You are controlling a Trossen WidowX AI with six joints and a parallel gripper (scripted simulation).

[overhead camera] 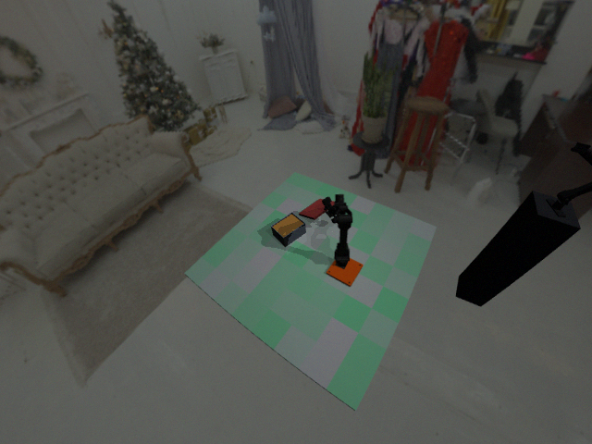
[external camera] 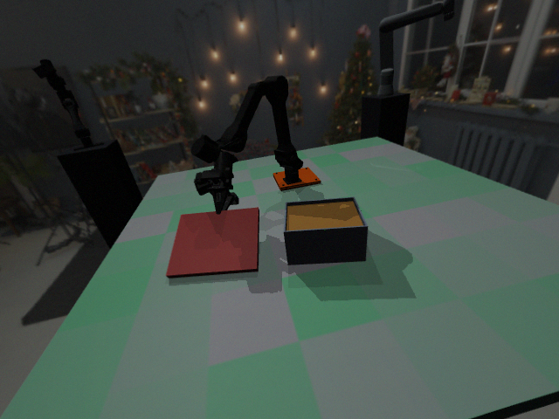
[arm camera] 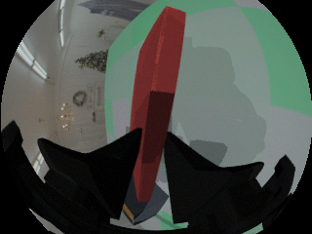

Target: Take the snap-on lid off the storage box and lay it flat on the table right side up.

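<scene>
My gripper tip is 8 cm short of the lid, 3 cm above it and 2 cm to the left of it. Also, from my gripper tip: storage box 25 cm to the left, 16 cm ahead, 3 cm below.
</scene>
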